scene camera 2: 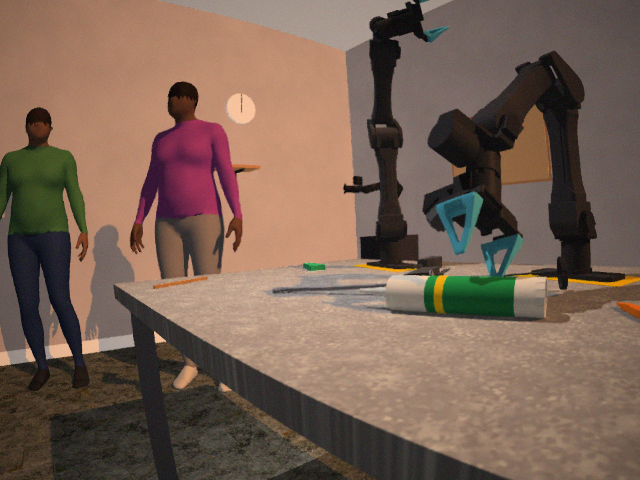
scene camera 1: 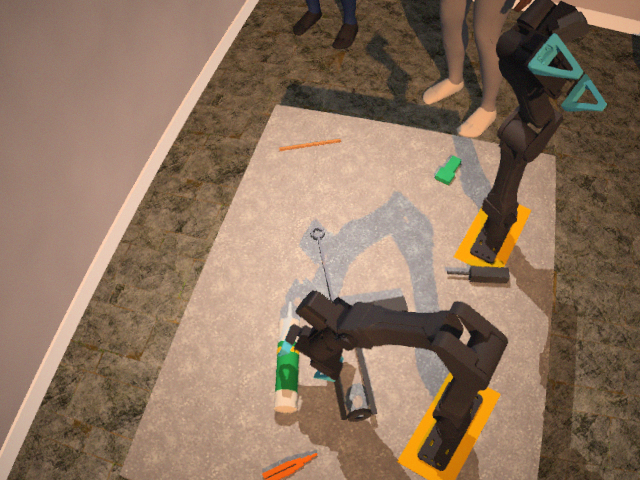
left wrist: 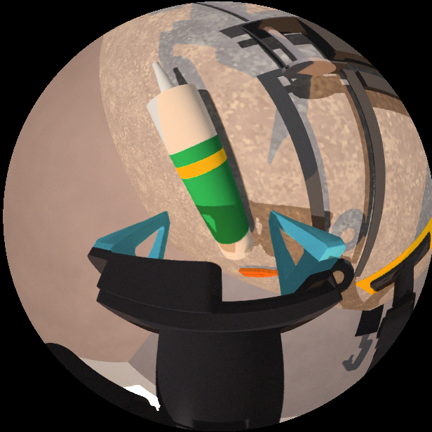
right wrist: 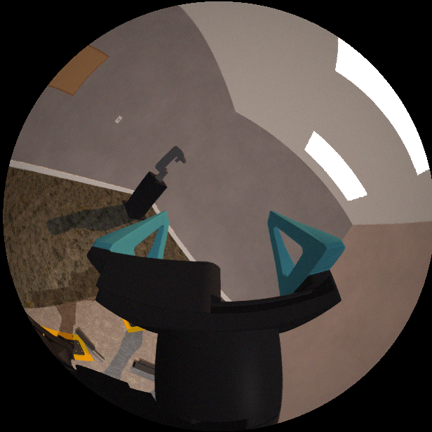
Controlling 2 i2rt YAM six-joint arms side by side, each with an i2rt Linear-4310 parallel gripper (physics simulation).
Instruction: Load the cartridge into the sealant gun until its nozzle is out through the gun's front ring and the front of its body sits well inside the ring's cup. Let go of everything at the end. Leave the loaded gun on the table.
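Places are measured from the left arm's base along level axes (x back, y down, z right), in centimetres.
Pixels of known places: left gripper, between the fingertips: [scene camera 2: 479,269] [scene camera 1: 297,365]; right gripper, between the fingertips: [scene camera 2: 444,11] [scene camera 1: 593,92]; left arm's base, origin of its link: [scene camera 2: 575,277] [scene camera 1: 450,427]; right arm's base, origin of its link: [scene camera 2: 391,266] [scene camera 1: 494,232].
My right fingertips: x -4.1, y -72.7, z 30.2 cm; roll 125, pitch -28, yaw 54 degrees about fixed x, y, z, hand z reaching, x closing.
Ahead of a thing's pixels: the offset from my right fingertips to its middle. "spot": to the spot under its first point.
The green-and-white cartridge @(dx -36.3, dy +70.2, dz -35.2 cm) [scene camera 1: 286,370] [scene camera 2: 478,296] [left wrist: 206,187] lies on the table left of the sealant gun @(spot: dx -18.1, dy +69.7, dz -30.8 cm) [scene camera 1: 365,377] [left wrist: 378,170], roughly parallel and apart. Its nozzle @(dx -41.7, dy +70.2, dz -26.7 cm) [scene camera 1: 290,311] [left wrist: 160,76] points toward the top of scene camera 1. The gun's front ring @(spot: dx -14.4, dy +67.2, dz -39.7 cm) [scene camera 1: 359,414] [left wrist: 342,274] is at the opposite, lower end. The arm hides part of the gun; its pull rod @(dx -39.4, dy +71.3, dz -13.2 cm) [scene camera 1: 324,266] [scene camera 2: 325,288] extends upward. My left gripper [scene camera 1: 306,361] [scene camera 2: 478,264] [left wrist: 218,216] is open and empty, above the cartridge and gun. My right gripper [scene camera 1: 581,82] [scene camera 2: 438,15] [right wrist: 218,216] is open and empty, high and far from both.
An orange tool @(dx -21.1, dy +72.2, dz -56.5 cm) [scene camera 1: 289,466] [left wrist: 258,272] lies below the cartridge in scene camera 1. A dark-handled tool @(dx -8.2, dy +71.2, dz +8.5 cm) [scene camera 1: 488,274] lies by the right arm's base. A green block @(dx -29.9, dy +71.9, dz +37.1 cm) [scene camera 1: 448,170] [scene camera 2: 313,266] and an orange stick @(dx -69.9, dy +72.3, dz +23.9 cm) [scene camera 1: 310,145] [scene camera 2: 179,282] lie near the far edge.
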